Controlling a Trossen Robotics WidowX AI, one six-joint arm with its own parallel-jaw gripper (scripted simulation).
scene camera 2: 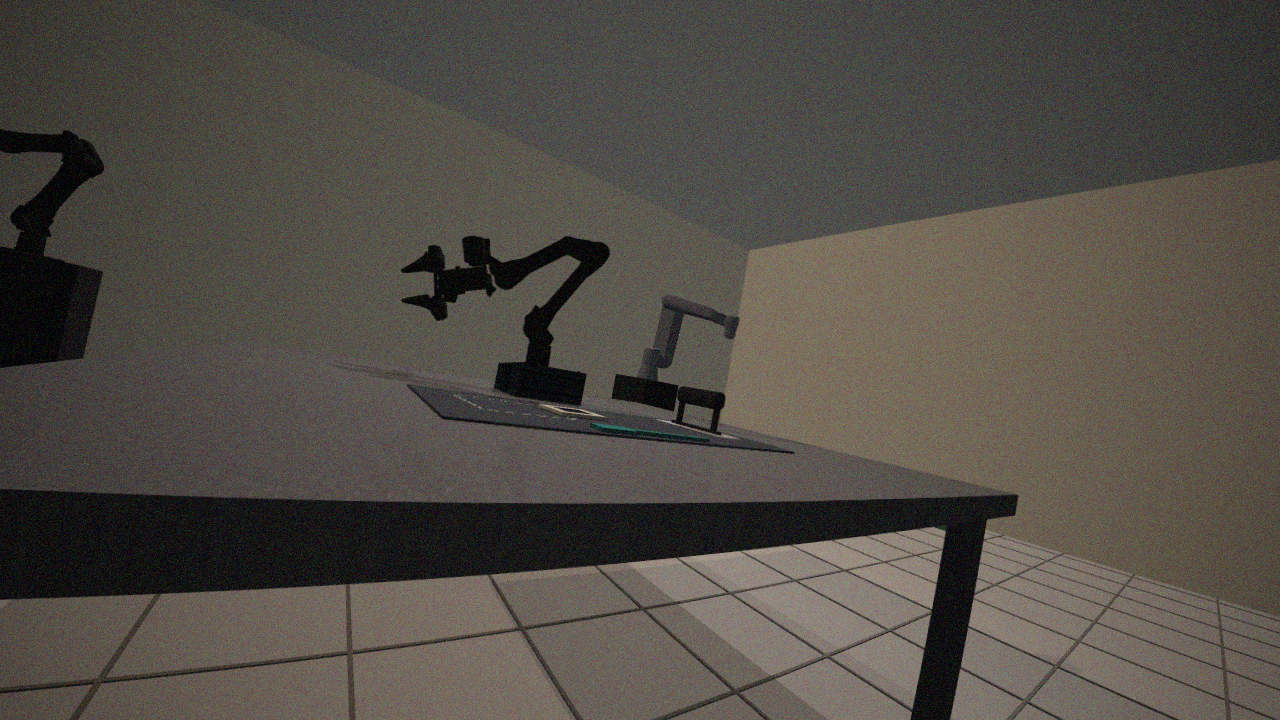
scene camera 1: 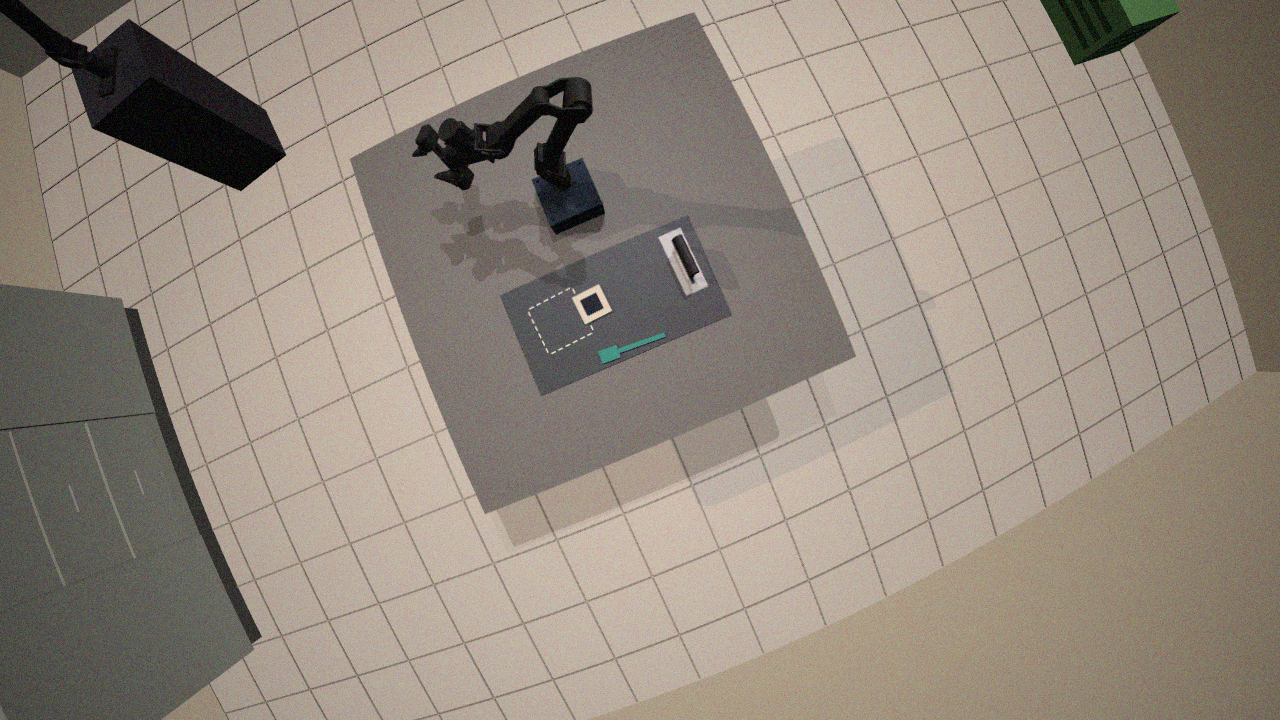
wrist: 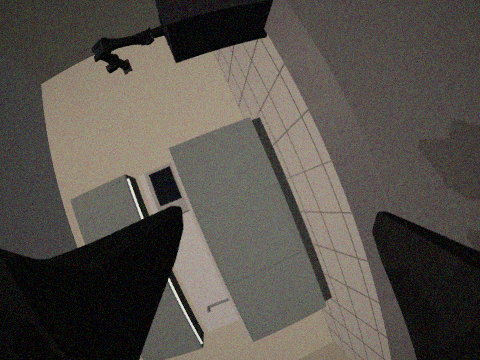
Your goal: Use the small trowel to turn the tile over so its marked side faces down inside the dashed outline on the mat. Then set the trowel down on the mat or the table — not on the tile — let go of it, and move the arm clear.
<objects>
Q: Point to a dark mat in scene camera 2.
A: At 443,401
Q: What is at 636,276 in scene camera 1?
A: A dark mat.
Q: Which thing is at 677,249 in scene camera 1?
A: A dark-handled trowel.
</objects>
